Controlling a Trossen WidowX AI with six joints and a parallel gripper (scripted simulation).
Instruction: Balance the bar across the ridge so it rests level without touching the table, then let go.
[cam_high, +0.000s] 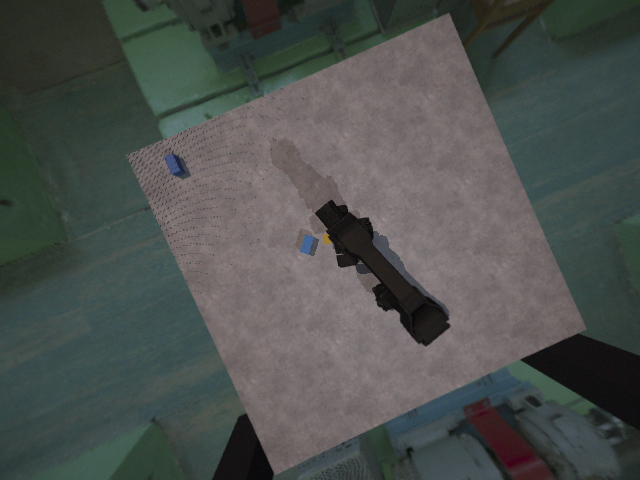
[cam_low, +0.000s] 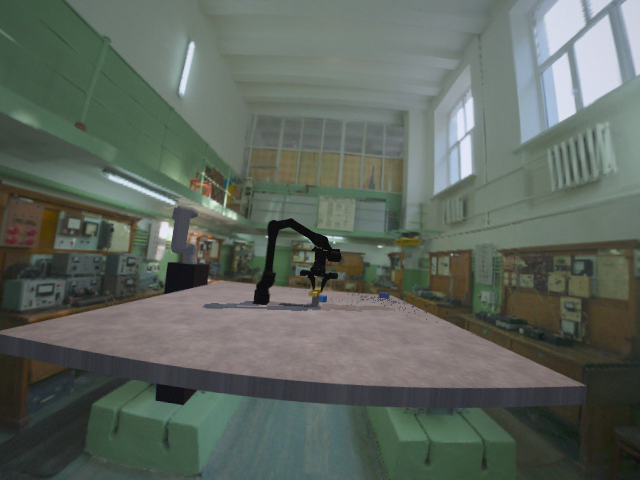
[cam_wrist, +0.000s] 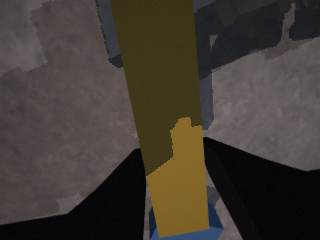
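My gripper tip is now 1 cm past the yellow bar and 3 cm to the left of it.
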